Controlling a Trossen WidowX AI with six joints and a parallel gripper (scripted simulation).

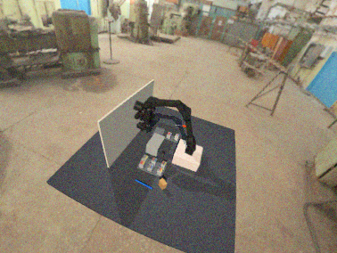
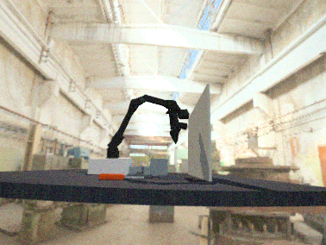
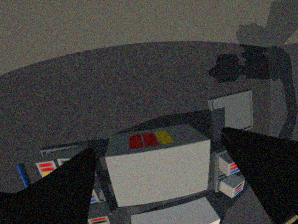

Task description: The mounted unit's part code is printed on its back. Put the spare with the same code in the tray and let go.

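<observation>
My gripper tip is 12 cm short of the grey upright panel, 1 cm to the left of it and 2 cm below it. From my gripper tip the other things lie so: mounted unit 10 cm behind, 2 cm to the right, 16 cm below.
</observation>
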